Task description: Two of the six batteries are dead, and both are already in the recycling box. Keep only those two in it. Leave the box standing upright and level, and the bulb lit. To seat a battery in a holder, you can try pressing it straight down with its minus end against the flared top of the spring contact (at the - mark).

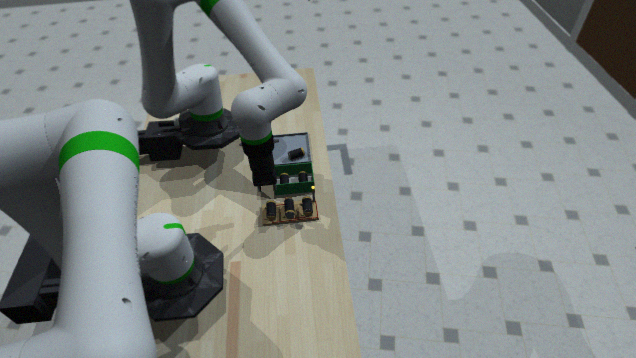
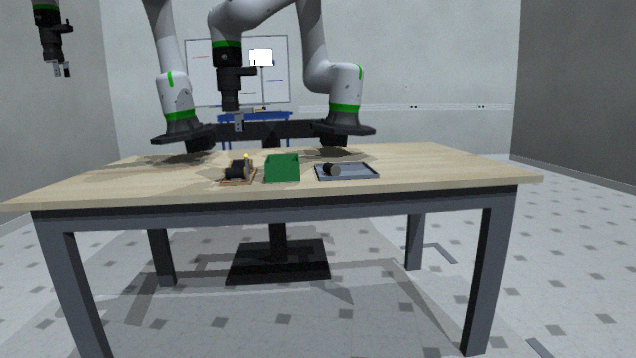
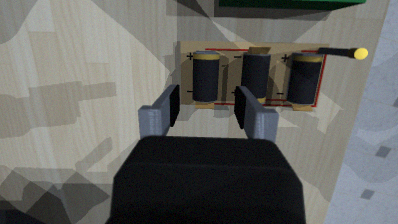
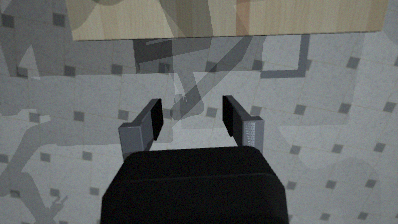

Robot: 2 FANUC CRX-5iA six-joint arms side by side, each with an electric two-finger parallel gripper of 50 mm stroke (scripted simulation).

The right gripper shows in image 2 and in image 4; in image 1 it is out of frame, in image 3 it is out of frame. A grey tray shows in image 1 and in image 2; in image 3 it is out of frame, in image 4 it is out of frame. One and the same spot on the grey tray: (image 1: 287, 142) is (image 2: 358, 171). The same spot on the right gripper: (image 4: 135, 136) is (image 2: 67, 61).
